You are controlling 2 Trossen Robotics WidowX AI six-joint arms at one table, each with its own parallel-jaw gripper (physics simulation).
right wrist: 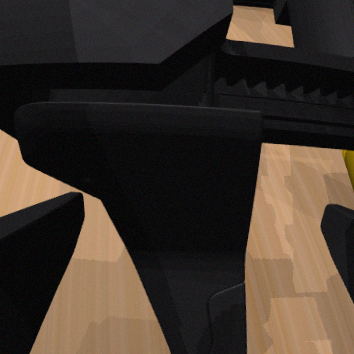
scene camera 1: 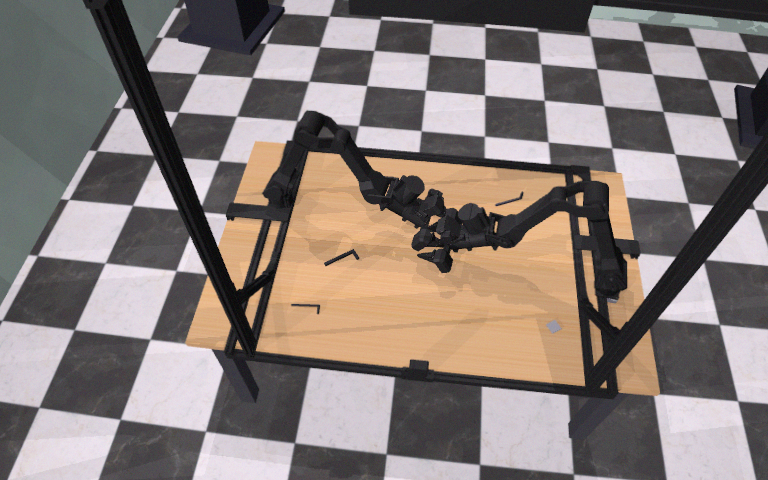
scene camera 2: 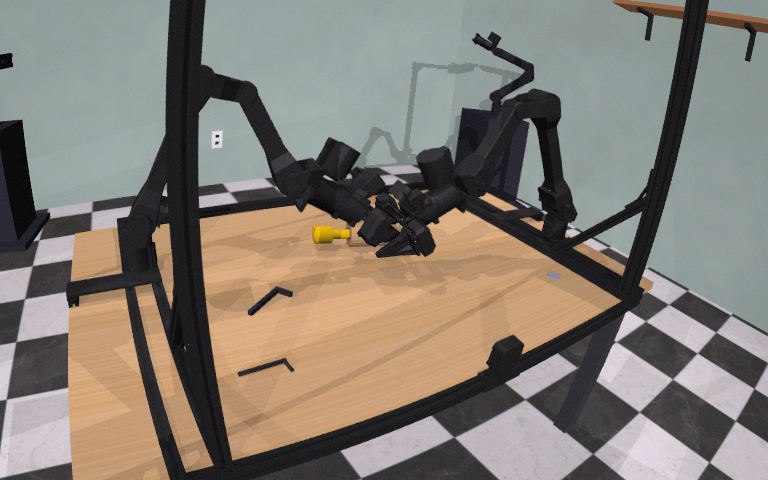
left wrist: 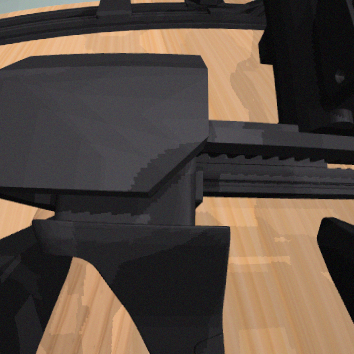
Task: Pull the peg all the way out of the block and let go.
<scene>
I see my left gripper, my right gripper and a round wooden block.
My left gripper also shows in scene camera 1 and in the left wrist view. My right gripper shows as well in the right wrist view and in scene camera 1.
</scene>
